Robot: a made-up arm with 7 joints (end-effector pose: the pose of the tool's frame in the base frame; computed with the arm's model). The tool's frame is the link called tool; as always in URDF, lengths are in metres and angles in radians.
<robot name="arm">
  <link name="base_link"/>
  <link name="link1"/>
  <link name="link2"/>
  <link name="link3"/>
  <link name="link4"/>
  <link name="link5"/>
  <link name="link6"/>
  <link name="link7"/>
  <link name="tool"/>
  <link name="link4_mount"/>
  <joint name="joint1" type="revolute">
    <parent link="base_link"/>
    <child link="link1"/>
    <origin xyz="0 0 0.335"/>
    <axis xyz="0 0 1"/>
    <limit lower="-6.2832" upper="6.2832"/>
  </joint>
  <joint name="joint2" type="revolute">
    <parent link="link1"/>
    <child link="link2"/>
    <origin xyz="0 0 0" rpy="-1.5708 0 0"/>
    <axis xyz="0 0 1"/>
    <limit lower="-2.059" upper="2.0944"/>
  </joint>
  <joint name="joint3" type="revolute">
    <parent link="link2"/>
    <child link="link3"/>
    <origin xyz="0 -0.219 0" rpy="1.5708 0 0"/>
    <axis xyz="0 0 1"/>
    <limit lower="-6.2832" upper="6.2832"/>
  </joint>
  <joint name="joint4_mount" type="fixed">
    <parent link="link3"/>
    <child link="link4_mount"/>
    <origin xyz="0.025 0 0"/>
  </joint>
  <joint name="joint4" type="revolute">
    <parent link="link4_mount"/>
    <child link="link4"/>
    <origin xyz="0.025 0 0" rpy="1.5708 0 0"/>
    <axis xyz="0 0 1"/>
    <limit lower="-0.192" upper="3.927"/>
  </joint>
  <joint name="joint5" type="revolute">
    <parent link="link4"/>
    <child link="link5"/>
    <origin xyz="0.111 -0.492 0" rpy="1.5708 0 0"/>
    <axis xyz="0 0 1"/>
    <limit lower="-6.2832" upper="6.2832"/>
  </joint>
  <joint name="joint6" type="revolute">
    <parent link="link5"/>
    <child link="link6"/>
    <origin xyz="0 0 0" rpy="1.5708 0 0"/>
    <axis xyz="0 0 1"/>
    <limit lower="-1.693" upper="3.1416"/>
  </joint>
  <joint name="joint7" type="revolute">
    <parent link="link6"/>
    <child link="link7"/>
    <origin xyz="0.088 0.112 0" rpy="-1.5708 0 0"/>
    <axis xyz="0 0 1"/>
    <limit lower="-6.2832" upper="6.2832"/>
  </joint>
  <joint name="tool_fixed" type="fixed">
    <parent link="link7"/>
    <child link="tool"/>
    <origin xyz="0 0 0"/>
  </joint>
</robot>
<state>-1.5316 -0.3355 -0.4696 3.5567 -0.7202 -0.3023 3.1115</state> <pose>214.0 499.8 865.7 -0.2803 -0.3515 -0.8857 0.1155</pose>
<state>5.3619 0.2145 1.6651 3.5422 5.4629 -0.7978 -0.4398</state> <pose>-240.7 -257.2 941.4 -0.3950 -0.2732 0.8147 0.3249</pose>
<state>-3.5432 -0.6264 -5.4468 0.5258 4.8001 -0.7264 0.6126</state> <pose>-377.9 -276.8 302.9 0.7052 -0.5596 0.0077 0.4353</pose>
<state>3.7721 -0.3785 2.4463 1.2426 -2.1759 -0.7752 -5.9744</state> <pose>546.3 78.4 231.0 0.4417 0.8561 0.2575 0.0760</pose>
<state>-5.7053 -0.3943 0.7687 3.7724 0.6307 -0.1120 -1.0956</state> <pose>-213.6 -567.4 765.4 0.3709 0.3142 -0.7617 0.4284</pose>
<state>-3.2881 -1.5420 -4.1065 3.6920 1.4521 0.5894 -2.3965</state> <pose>730.9 199.4 578.9 0.2246 0.7469 0.4665 0.4172</pose>
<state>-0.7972 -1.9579 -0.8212 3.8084 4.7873 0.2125 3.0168</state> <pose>-93.8 601.3 -130.2 -0.6094 0.7305 0.2791 0.1311</pose>
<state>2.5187 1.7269 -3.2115 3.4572 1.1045 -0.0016 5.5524</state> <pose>-597.1 356.3 -63.0 -0.7598 0.3872 0.5144 0.0906</pose>
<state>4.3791 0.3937 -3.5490 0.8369 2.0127 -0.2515 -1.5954</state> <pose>431.8 328.5 390.5 -0.8554 -0.0859 -0.4268 0.2808</pose>
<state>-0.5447 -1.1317 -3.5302 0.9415 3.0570 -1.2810 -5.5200</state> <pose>-4.2 188.8 -14.6 -0.4895 0.5547 -0.6515 0.1680</pose>
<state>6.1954 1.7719 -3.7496 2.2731 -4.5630 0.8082 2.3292</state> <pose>796.7 177.0 573.0 -0.3211 0.2559 -0.9035 0.1232</pose>
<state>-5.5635 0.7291 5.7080 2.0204 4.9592 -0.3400 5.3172</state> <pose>683.1 366.6 454.6 -0.0004 0.7784 0.3244 0.5375</pose>
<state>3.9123 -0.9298 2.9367 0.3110 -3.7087 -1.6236 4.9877</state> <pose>53.4 -81.1 102.2 0.4354 -0.0879 -0.1191 0.8880</pose>
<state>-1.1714 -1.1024 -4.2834 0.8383 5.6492 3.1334 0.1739</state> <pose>305.7 172.7 241.5 0.1545 -0.4307 -0.4501 0.7668</pose>
